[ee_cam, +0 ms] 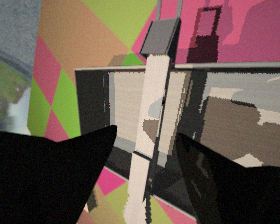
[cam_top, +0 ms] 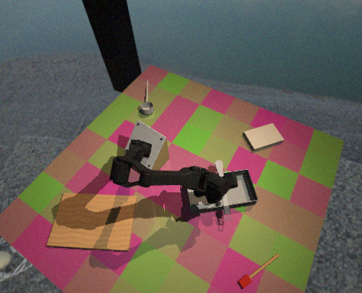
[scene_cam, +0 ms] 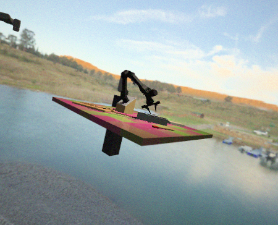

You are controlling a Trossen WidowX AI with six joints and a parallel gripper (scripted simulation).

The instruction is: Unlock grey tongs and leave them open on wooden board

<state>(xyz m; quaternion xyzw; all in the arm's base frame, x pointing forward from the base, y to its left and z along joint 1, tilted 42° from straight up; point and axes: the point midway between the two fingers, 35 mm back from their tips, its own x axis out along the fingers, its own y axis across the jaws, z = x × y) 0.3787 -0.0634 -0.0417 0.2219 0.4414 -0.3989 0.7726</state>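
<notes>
My gripper tip is 60 mm above the roasting tin, 20 mm to the right of it and 10 mm past it. The rest, counted from my gripper tip: block 420 mm to the left, 80 mm ahead, 70 mm below; then wooden board 470 mm behind, 360 mm to the right, 80 mm below.
</notes>
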